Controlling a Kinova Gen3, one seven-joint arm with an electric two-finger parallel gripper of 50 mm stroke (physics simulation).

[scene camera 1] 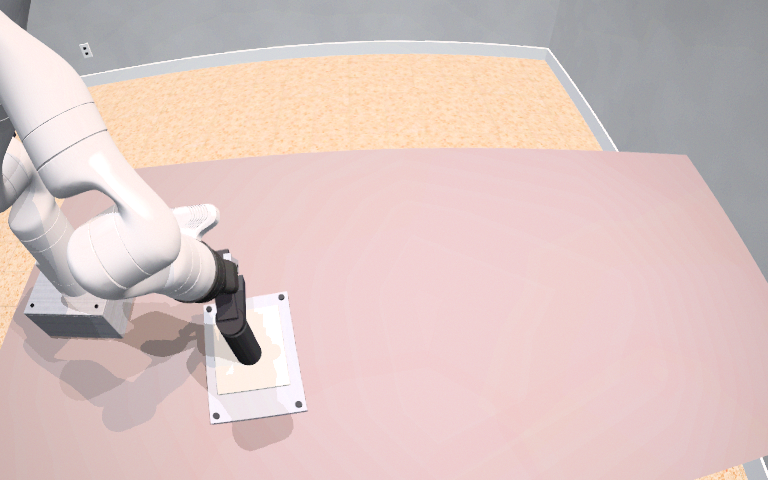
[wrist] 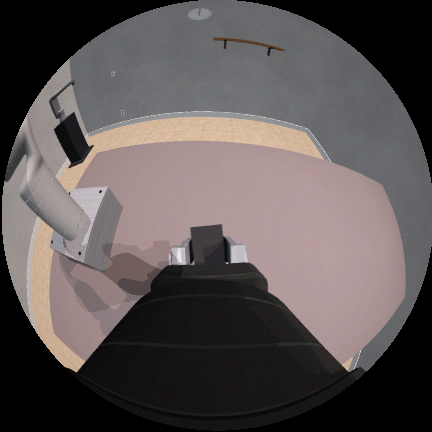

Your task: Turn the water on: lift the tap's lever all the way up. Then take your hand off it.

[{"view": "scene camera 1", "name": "my gripper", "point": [224, 268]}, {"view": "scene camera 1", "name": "tap lever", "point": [230, 320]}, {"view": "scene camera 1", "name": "mounting plate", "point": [285, 400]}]
